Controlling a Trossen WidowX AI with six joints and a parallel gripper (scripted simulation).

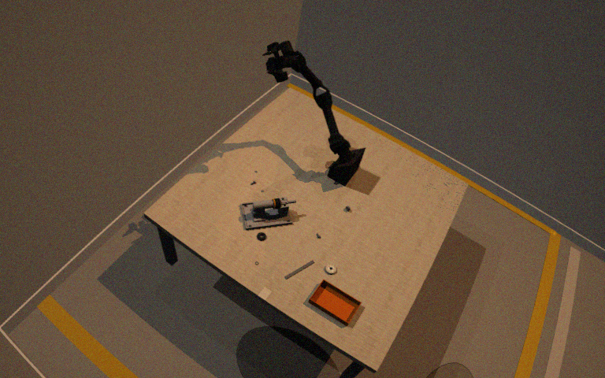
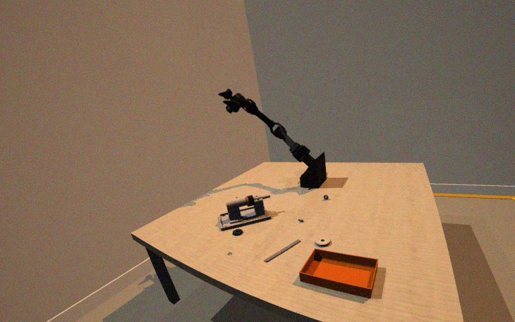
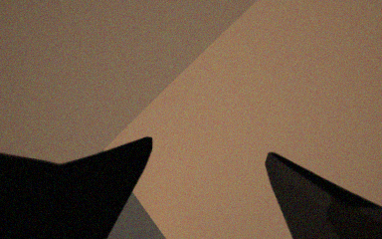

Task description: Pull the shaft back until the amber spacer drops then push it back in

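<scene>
My gripper tip is now 25 cm short of the grey shaft, 33 cm to the right of it and 51 cm above it. Round my gripper tip: dark spacer 26 cm ahead, 32 cm to the left, 51 cm below; then grey bar 46 cm ahead, 59 cm to the left, 59 cm below; then amber spacer 28 cm ahead, 31 cm to the left, 51 cm below.
</scene>
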